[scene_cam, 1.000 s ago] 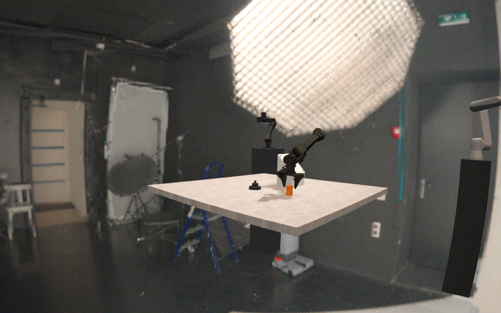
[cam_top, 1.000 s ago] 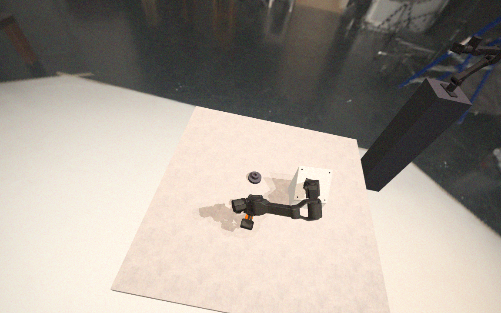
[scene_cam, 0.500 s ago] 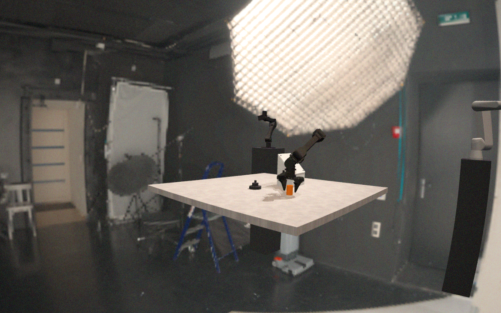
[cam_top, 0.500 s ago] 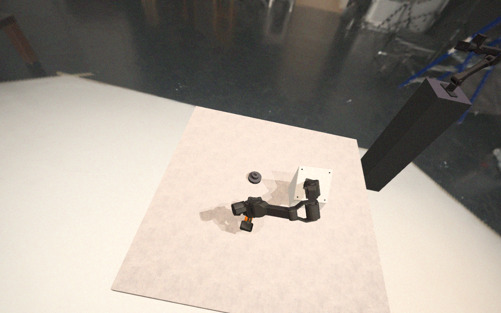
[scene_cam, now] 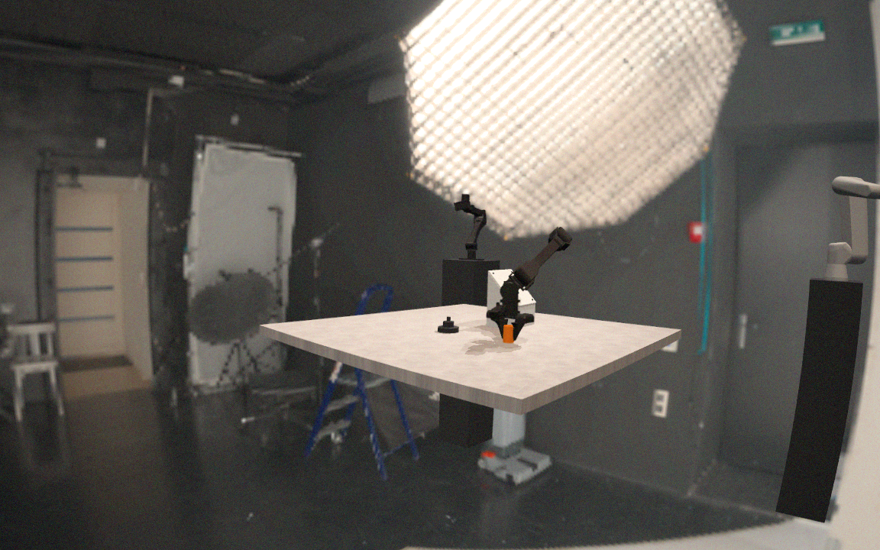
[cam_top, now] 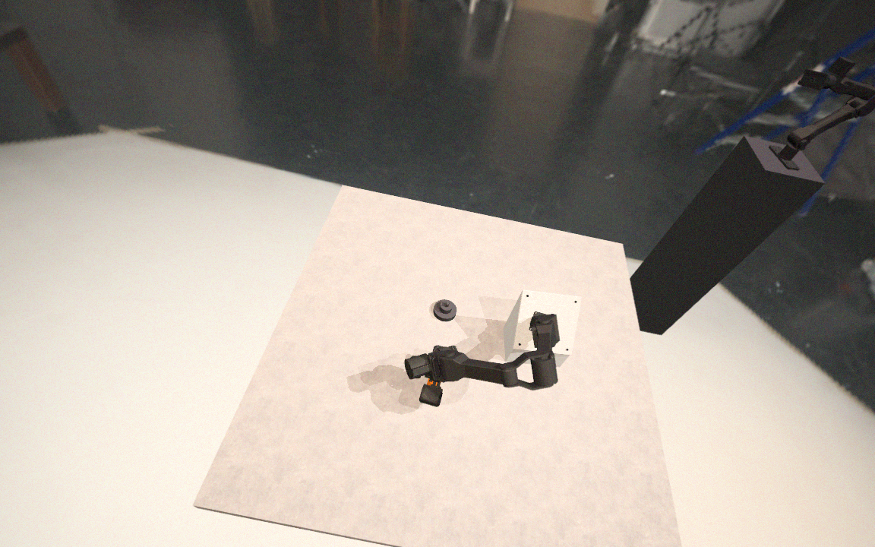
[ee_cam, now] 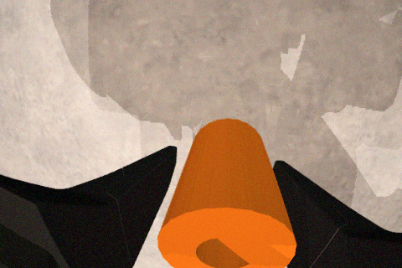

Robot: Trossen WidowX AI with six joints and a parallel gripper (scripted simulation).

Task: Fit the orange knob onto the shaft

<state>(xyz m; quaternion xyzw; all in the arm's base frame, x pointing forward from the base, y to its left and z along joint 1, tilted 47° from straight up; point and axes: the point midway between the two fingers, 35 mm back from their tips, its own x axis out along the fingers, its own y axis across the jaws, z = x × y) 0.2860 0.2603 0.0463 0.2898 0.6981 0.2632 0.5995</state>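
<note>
The dark round pedestal is 30 cm to the right of my gripper tip and 2 cm above it. Also, from my gripper tip: orange knob: 2 cm above.
</note>
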